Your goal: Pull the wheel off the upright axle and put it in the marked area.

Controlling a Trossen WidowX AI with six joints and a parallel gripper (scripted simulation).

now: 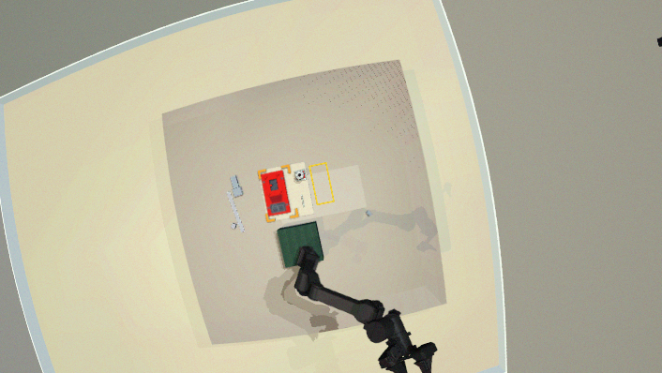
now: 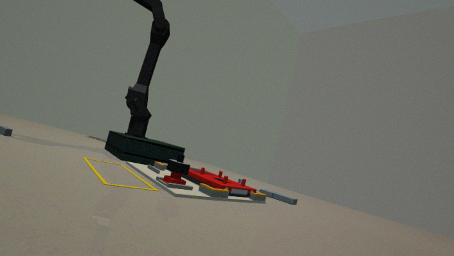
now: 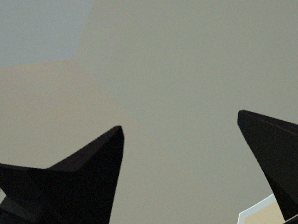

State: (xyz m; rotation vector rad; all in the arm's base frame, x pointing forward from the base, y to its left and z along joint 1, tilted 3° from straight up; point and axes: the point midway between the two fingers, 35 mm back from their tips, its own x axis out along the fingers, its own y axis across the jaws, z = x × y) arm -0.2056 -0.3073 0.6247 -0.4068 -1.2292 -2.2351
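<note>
Now: gripper tip 65 cm above the dark ribbed disc, 59 cm short of it and 38 cm to the right of it.
</note>
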